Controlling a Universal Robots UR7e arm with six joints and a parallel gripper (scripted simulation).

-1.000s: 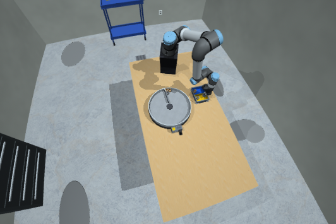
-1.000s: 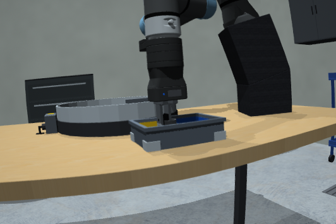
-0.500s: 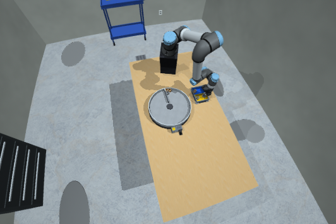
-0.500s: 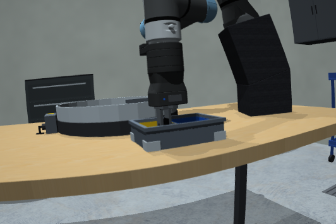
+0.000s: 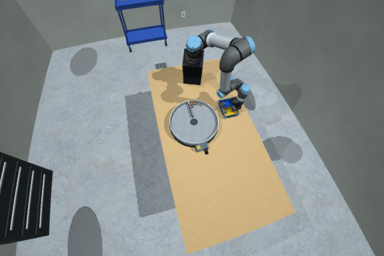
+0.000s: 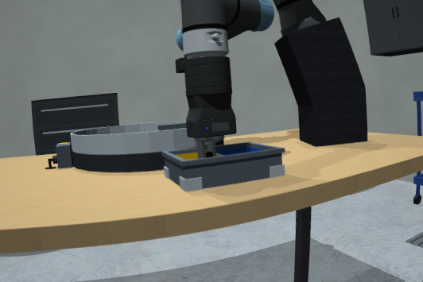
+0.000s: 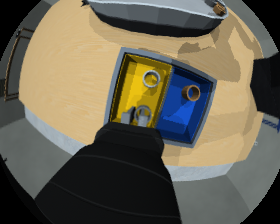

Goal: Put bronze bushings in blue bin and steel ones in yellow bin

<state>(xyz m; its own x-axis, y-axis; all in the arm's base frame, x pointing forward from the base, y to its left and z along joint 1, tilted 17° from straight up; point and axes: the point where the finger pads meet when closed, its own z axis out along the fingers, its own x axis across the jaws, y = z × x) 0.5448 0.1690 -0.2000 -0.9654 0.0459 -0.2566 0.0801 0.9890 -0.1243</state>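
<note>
Right now my hand is 40 mm past the grey two-part tray, 30 mm to the left of it and 10 mm above it. Round my hand: round grey turntable: 400 mm to the right, 30 mm behind, 20 mm above.
</note>
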